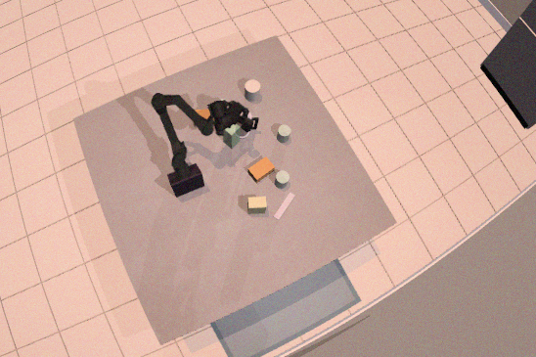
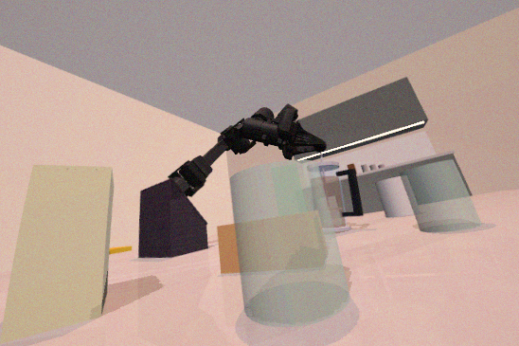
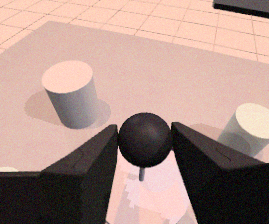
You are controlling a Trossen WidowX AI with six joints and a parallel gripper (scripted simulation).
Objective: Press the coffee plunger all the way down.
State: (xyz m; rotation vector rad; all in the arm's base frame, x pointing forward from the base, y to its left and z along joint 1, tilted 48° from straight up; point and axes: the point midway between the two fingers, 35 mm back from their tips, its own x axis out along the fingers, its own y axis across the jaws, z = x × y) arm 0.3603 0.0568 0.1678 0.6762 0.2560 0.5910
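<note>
Now: the green block 120 mm below my gripper tip, 90 mm behind it and 40 mm to the right of it. From my gripper tip the other things lie so: flat pale strip 450 mm to the right, 190 mm below, 10 mm ahead.
</note>
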